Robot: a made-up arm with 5 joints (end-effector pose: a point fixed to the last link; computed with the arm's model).
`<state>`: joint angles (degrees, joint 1 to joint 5).
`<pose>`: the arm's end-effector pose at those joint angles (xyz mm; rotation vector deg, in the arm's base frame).
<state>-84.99 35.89 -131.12 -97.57 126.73</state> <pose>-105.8 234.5 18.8 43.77 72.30 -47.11</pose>
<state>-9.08 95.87 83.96 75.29 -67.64</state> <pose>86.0 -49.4 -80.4 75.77 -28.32 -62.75</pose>
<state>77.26 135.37 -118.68 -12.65 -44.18</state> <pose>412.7 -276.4 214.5 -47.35 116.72 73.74</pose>
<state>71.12 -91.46 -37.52 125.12 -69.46</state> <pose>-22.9 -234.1 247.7 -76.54 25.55 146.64</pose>
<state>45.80 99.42 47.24 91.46 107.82</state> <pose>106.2 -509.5 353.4 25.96 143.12 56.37</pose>
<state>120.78 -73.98 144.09 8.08 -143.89</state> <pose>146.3 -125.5 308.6 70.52 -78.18 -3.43</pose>
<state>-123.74 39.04 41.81 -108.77 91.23</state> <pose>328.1 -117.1 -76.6 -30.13 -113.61 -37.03</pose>
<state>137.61 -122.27 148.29 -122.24 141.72</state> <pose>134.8 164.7 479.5 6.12 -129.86 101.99</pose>
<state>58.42 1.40 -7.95 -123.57 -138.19</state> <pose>-62.4 -1.2 303.9 119.33 81.20 2.00</pose>
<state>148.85 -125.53 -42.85 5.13 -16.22</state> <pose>105.3 38.5 666.2 61.59 81.97 -126.37</pose>
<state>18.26 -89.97 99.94 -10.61 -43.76</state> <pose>48.3 -120.1 -245.0 95.19 -73.73 47.29</pose>
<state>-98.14 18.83 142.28 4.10 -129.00</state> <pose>48.1 213.3 20.7 -50.32 -84.16 136.58</pose>
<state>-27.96 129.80 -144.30 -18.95 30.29</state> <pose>458.6 -124.3 60.0 -85.24 14.42 107.89</pose>
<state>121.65 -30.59 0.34 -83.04 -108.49</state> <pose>-121.3 57.6 361.5 68.03 124.74 -56.62</pose>
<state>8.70 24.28 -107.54 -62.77 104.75</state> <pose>-195.6 2.0 -49.7 -49.92 29.91 -93.97</pose>
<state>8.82 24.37 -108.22 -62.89 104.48</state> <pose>-196.5 -2.1 -51.2 -50.73 29.01 -93.81</pose>
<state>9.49 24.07 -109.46 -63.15 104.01</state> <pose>-198.1 -11.1 -56.1 -52.09 26.65 -93.79</pose>
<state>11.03 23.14 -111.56 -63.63 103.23</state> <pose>-200.6 -28.3 -65.5 -54.32 22.01 -93.93</pose>
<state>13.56 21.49 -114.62 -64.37 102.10</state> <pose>-202.9 -56.1 -78.1 -57.52 14.74 -94.07</pose>
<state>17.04 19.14 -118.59 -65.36 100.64</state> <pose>-203.7 -95.3 -90.2 -61.64 4.93 -93.93</pose>
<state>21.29 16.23 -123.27 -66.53 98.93</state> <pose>-201.6 -144.5 -96.5 -66.51 -6.90 -93.19</pose>
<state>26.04 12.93 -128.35 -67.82 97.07</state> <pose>-195.7 -199.6 -92.4 -71.74 -20.03 -91.60</pose>
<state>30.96 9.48 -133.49 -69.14 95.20</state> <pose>-186.5 -254.3 -76.0 -76.92 -33.53 -89.09</pose>
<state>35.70 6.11 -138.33 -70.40 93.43</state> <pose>-175.4 -302.8 -49.2 -81.64 -46.46 -85.85</pose>
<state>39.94 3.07 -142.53 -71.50 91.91</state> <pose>-164.2 -340.6 -17.4 -85.55 -57.85 -82.31</pose>
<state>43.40 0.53 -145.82 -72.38 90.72</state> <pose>-154.5 -366.7 13.0 -88.41 -67.02 -79.01</pose>
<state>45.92 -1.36 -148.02 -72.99 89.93</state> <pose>-147.3 -382.6 36.4 -90.18 -73.48 -76.48</pose>
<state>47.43 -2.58 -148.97 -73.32 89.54</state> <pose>-142.8 -390.5 49.1 -90.81 -77.03 -75.11</pose>
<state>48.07 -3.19 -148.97 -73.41 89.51</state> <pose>-140.8 -392.9 52.1 -90.62 -78.17 -74.82</pose>
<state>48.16 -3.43 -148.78 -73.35 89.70</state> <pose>-140.4 -393.0 50.5 -90.20 -78.15 -75.08</pose>
